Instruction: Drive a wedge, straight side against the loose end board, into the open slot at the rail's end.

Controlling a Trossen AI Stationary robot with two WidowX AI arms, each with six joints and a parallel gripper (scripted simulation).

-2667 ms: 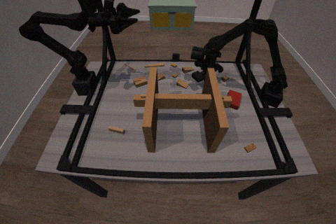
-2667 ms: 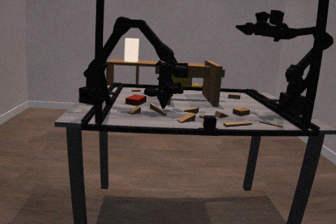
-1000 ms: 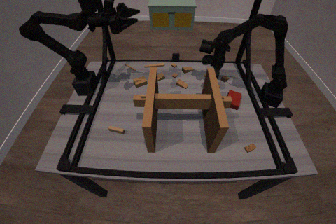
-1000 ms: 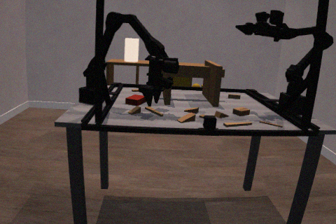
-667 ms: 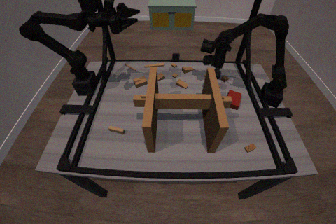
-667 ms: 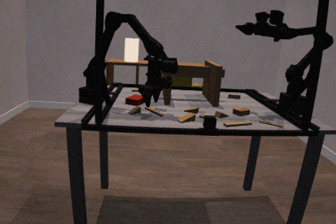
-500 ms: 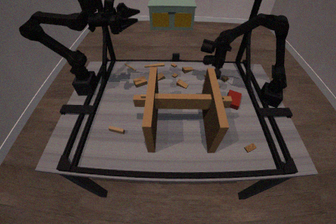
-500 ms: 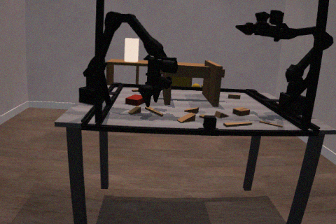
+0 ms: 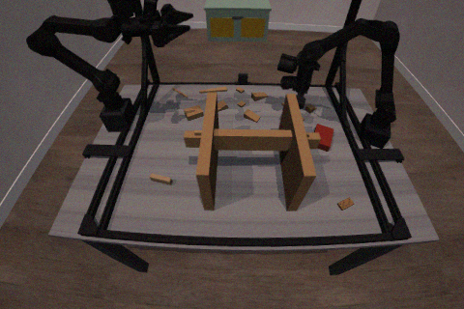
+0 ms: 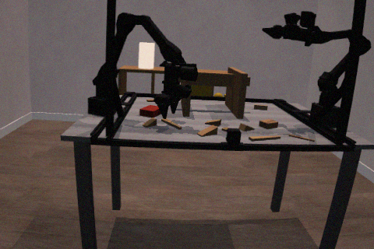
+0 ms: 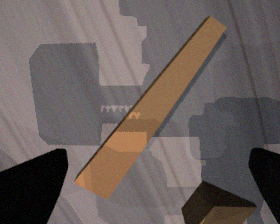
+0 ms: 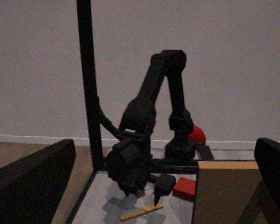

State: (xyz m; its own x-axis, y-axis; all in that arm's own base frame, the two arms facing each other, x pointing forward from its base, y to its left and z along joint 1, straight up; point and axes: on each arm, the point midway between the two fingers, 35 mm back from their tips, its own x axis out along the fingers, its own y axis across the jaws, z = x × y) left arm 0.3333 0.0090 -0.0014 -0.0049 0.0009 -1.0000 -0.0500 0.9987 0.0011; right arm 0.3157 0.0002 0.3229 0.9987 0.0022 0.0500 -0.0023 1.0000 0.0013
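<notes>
The red block is 15 cm ahead of my left hand, 9 cm to the left of it and 6 cm below it.
</notes>
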